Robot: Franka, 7 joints.
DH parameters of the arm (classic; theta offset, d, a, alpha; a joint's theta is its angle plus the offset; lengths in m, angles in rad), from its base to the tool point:
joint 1: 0 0.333 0 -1.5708
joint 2: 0 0 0 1.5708
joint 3: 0 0.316 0.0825 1.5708
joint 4: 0 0 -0.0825 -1.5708
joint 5: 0 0.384 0 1.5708
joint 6: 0 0 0.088 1.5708
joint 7: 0 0.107 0 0
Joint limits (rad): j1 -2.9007..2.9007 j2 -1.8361..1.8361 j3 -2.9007..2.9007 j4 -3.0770..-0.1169 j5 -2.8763..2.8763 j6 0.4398..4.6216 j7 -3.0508..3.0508
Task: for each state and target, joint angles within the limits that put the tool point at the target. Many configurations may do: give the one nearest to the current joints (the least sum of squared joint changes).
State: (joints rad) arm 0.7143 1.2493 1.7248 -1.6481 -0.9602 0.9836 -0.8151
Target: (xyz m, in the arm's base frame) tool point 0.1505 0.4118 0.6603
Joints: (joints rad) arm 0.1498 1.2656 2.3649 -1.5859 -0.8151 0.7448 -0.8151
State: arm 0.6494 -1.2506 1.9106 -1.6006 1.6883 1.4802 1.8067
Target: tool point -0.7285 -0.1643 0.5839
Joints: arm 0.8298 -0.8961 1.7730 -1.0864 1.8360 1.6358 1.8067
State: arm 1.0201 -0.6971 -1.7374 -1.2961 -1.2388 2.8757 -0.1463
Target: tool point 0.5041 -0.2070 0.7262
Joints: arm 1.1600 -0.6080 -1.3022 -1.7689 -1.3644 3.0946 -0.1463
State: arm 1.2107 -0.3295 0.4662 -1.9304 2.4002 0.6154 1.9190
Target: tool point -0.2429 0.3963 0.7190
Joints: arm 1.2821 -0.1316 0.5776 -1.9718 2.3891 0.7405 1.9190
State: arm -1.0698 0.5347 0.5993 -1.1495 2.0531 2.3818 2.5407
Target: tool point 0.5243 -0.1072 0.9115
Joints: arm -0.9503 -0.0354 0.7061 -1.2486 2.0453 2.3753 2.5407
